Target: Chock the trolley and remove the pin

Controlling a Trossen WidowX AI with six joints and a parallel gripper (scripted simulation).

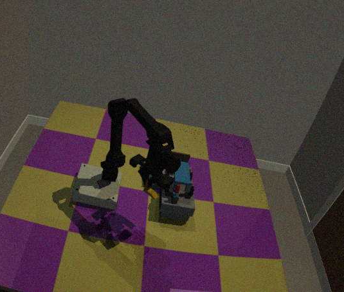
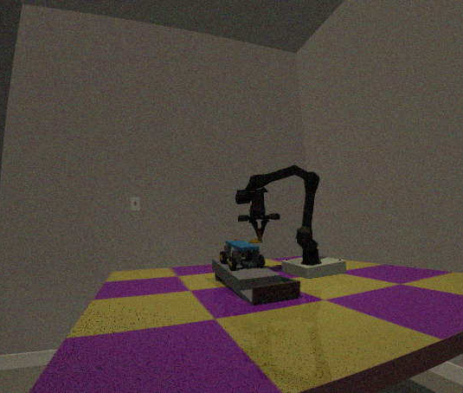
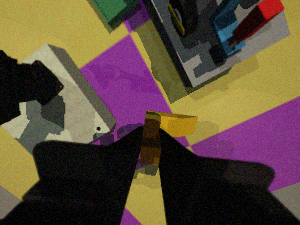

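My gripper tip is 2 cm short of the yellow chock, 1 cm to the left of it and 1 cm above it. From my gripper tip the other things lie so: grey ramp: 17 cm ahead, 13 cm to the left, 13 cm below; blue-topped trolley: 17 cm ahead, 12 cm to the left, 6 cm below; red-headed stop pin: 14 cm ahead, 1 cm to the left, 4 cm below.
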